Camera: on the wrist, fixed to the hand. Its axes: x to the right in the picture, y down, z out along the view.
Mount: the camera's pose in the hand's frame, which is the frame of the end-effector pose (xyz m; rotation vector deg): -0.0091 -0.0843 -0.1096 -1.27 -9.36 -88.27
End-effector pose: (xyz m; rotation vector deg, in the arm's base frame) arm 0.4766 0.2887 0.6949 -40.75 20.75 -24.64
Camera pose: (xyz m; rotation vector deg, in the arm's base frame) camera 0.3974 0.1763 0.6776 -54.07 -24.61 -103.12
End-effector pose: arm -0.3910 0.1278 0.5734 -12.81 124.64 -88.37
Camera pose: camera -0.4440 0.1943 0.6828 106.26 -81.06 89.21
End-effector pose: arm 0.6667 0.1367 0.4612 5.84 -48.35 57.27
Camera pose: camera 0.7929 0.1310 0.4042 40.04 -37.33 -27.23
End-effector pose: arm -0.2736 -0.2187 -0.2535 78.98 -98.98 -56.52
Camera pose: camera -0.1384 -0.2363 -0.2783 -141.38 22.38 97.99
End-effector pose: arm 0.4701 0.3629 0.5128 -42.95 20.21 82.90
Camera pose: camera 0.5744 0.2889 0.4594 -35.86 -20.57 2.08
